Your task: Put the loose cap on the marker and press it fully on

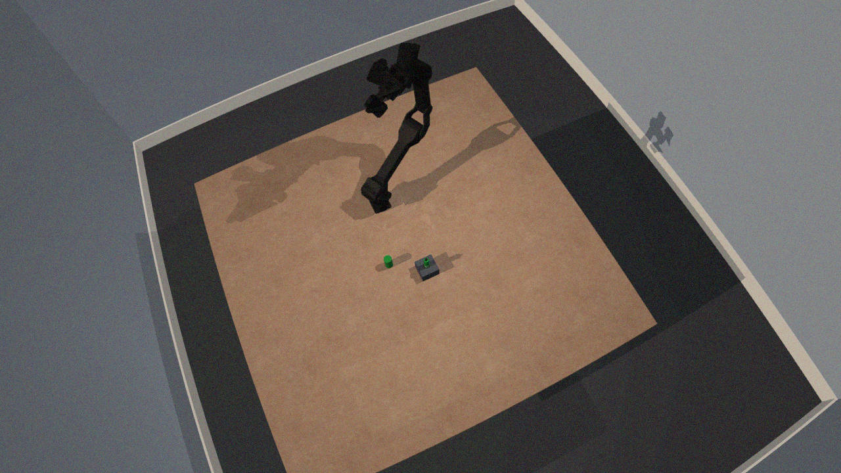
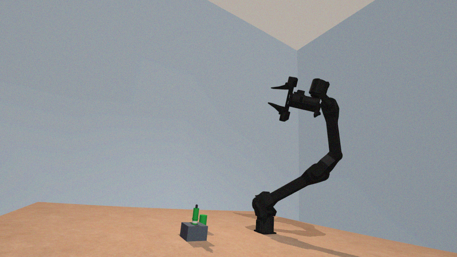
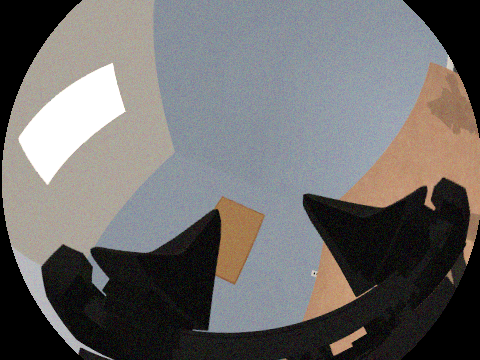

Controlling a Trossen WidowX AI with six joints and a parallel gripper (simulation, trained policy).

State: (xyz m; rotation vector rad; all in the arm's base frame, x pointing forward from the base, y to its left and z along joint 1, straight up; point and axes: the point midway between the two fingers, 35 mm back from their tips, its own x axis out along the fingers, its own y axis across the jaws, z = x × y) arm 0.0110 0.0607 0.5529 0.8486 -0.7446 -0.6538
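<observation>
Now: gripper tip 21 cm short of the green cap, 10 cm to the left of it and 54 cm above it. Also, from my gripper tip: green marker (28 cm ahead, 1 cm to the left, 49 cm below); then grey holder block (28 cm ahead, 1 cm to the left, 54 cm below).
</observation>
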